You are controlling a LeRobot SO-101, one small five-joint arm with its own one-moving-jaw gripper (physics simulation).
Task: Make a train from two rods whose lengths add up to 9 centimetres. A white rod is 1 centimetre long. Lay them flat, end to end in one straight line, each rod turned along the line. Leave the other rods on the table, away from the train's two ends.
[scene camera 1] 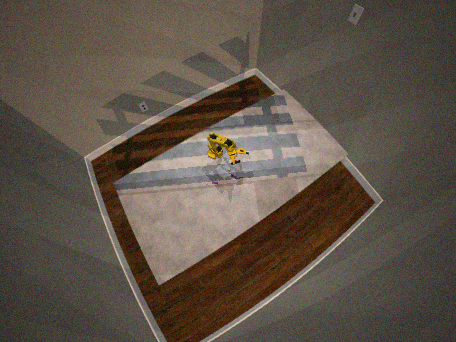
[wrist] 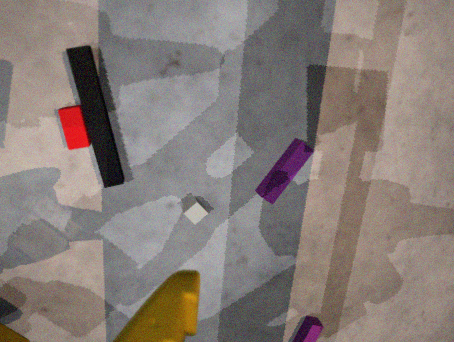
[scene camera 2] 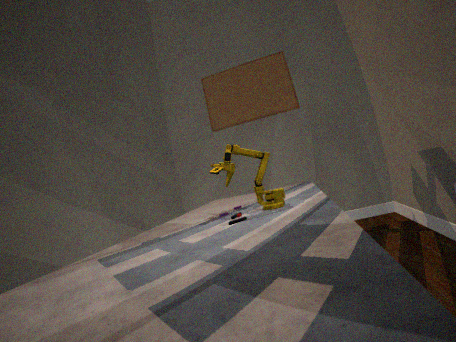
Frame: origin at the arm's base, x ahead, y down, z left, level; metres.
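Seen in the pictures: hand at its tool point: [scene camera 1: 234, 158] [wrist: 198, 294] [scene camera 2: 226, 185]; arm's base at its link origin: [scene camera 1: 216, 154] [scene camera 2: 270, 207].
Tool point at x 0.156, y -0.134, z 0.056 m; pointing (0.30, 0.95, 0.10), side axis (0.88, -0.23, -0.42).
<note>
Offsets run from my tool point to a thing's top centre. Level surfaces: height alone.
A long black rod [wrist: 96, 117] [scene camera 2: 238, 220] lies flat, with a short red rod @(dx -0.035, dy +0.124, dz +0.026 m) [wrist: 74, 128] [scene camera 2: 239, 215] against its left side in the wrist view. A small white cube-like rod @(dx +0.000, dy +0.124, dz -0.044 m) [wrist: 196, 213] lies apart to their lower right. A purple rod @(dx +0.057, dy +0.124, dz -0.047 m) [wrist: 284, 171] [scene camera 2: 223, 214] [scene camera 1: 235, 176] lies slanted farther right. Part of a second purple rod @(dx +0.027, dy +0.124, dz -0.180 m) [wrist: 307, 331] [scene camera 2: 237, 207] [scene camera 1: 214, 182] shows at the wrist view's bottom edge. No two rods lie end to end. My gripper [wrist: 97, 307] [scene camera 2: 220, 179] [scene camera 1: 241, 158] is wide open and empty, high above the table.
The yellow arm's base [scene camera 2: 273, 198] [scene camera 1: 215, 152] stands beside the rods on the pale tabletop @(dy +0.134 m) [scene camera 1: 200, 235] [scene camera 2: 65, 290]. Bands of shadow cross the surface. A brown board [scene camera 2: 250, 92] hangs on the wall behind.
</note>
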